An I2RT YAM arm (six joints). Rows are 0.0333 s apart.
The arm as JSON. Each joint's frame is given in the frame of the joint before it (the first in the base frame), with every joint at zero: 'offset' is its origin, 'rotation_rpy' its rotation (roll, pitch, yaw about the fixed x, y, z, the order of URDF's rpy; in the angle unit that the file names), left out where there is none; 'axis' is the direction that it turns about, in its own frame. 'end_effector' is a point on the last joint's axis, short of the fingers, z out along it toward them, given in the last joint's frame.
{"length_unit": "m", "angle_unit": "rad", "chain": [
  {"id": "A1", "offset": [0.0, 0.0, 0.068], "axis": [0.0, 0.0, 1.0]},
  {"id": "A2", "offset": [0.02, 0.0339, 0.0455], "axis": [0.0, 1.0, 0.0]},
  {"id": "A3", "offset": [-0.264, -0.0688, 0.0], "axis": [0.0, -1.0, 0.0]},
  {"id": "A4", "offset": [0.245, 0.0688, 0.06], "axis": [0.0, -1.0, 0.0]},
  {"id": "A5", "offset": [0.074, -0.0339, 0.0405], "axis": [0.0, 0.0, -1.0]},
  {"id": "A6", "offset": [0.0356, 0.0, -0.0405], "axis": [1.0, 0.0, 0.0]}
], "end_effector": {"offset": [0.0, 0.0, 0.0], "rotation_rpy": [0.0, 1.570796, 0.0]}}
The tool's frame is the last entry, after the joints.
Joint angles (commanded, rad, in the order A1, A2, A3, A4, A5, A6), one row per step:
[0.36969, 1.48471, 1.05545, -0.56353, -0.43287, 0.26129]
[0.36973, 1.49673, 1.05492, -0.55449, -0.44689, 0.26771]
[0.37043, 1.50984, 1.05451, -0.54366, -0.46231, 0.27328]
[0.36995, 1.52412, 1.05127, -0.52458, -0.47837, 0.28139]
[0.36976, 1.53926, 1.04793, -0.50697, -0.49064, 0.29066]
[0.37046, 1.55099, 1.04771, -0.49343, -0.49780, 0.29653]
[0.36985, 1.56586, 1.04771, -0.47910, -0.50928, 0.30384]
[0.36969, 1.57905, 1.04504, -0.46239, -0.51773, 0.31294]
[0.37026, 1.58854, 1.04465, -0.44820, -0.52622, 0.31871]
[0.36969, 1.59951, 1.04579, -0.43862, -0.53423, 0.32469]
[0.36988, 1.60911, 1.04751, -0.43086, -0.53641, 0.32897]
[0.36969, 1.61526, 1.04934, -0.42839, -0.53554, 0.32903]
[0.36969, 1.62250, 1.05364, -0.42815, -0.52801, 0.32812]
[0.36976, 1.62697, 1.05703, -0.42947, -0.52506, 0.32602]
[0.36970, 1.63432, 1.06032, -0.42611, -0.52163, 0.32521]
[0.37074, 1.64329, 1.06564, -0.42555, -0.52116, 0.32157]
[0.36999, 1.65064, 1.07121, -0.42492, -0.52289, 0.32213]
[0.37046, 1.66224, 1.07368, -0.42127, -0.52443, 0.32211]
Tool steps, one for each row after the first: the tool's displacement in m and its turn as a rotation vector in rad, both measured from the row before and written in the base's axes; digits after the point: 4 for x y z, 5 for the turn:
[0.0018, 0.0012, -0.0029, 0.01166, 0.01121, 0.00281]
[0.0020, 0.0015, -0.0031, 0.01275, 0.01046, 0.00486]
[0.0025, 0.0013, -0.0038, 0.01547, 0.00827, 0.00215]
[0.0024, 0.0013, -0.0042, 0.01188, 0.01017, -0.00043]
[0.0021, 0.0013, -0.0026, 0.00779, 0.00430, 0.00024]
[0.0025, 0.0012, -0.0034, 0.01076, 0.00854, 0.00024]
[0.0021, 0.0010, -0.0037, 0.00932, 0.00750, -0.00223]
[0.0018, 0.0012, -0.0020, 0.00970, 0.00222, 0.00101]
[0.0019, 0.0008, -0.0023, 0.00770, 0.00650, -0.00051]
[0.0017, 0.0008, -0.0019, 0.00275, 0.00353, -0.00170]
[0.0011, 0.0003, -0.0012, -0.00133, 0.00150, -0.00071]
[0.0015, 0.0003, -0.0011, -0.00710, -0.00035, -0.00344]
[0.0009, 0.0003, -0.0005, -0.00372, 0.00000, 0.00000]
[0.0015, 0.0005, -0.0012, -0.00315, -0.00090, -0.00132]
[0.0015, 0.0010, -0.0012, -0.00242, 0.00043, 0.00345]
[0.0016, 0.0004, -0.0006, 0.00109, 0.00195, -0.00023]
[0.0016, 0.0008, -0.0027, -0.00077, 0.00557, 0.00131]

